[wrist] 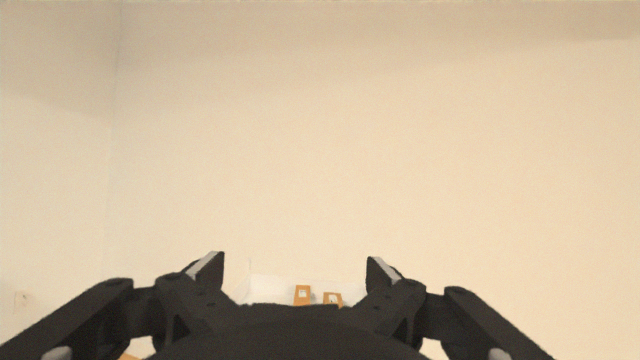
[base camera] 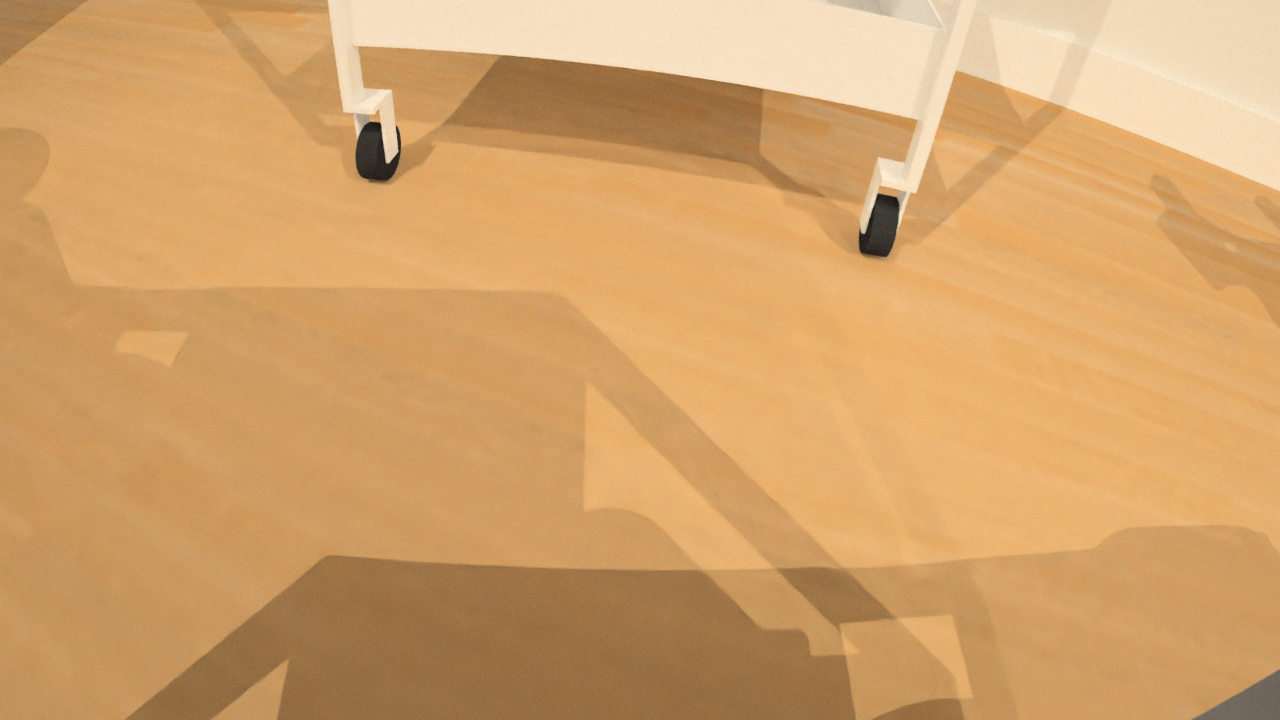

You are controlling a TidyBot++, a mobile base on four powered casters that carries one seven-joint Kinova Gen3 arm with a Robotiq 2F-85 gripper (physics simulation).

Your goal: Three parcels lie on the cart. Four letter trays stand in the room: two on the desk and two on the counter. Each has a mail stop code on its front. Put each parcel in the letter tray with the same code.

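Frame: origin at the arm's base, x ahead, y left, z up, level; centimetres.
Seen in the pictures: gripper, fingertip midpoint: [wrist: 296,269].
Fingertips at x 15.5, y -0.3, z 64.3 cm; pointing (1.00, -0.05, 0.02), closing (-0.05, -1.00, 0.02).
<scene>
A point is followed by its place in that frame.
Two small orange-brown parcels, one on the left [wrist: 302,295] @(x 82.7, y -7.2, z 31.8 cm) and one on the right [wrist: 332,299] @(x 80.6, y -16.9, z 31.6 cm), show low in the wrist view, each with a white label too small to read. They lie on the white cart [base camera: 644,53] @(x 60.2, y -3.9, z -25.4 cm) [wrist: 270,287] @(x 95.1, y 3.8, z 28.9 cm), partly hidden by the gripper body. The base camera view shows the cart's lower part at the top. A third parcel cannot be made out. My gripper [wrist: 296,269] @(x 15.5, y -0.3, z 64.3 cm) is open, with its fingers wide apart and no parcel between them; the cart is some way beyond it. No letter tray shows in either view.
The cart's black casters, left [base camera: 376,152] @(x 63.7, y 17.3, z -36.0 cm) and right [base camera: 879,225] @(x 55.9, y -22.7, z -35.9 cm), stand on the wooden floor [base camera: 716,295] @(x 51.0, y -9.8, z -39.7 cm). A white wall [base camera: 1199,62] @(x 90.4, y -78.6, z -27.5 cm) with a baseboard runs behind the cart at the right. In the wrist view a room corner is at the left. Shadows cross the floor.
</scene>
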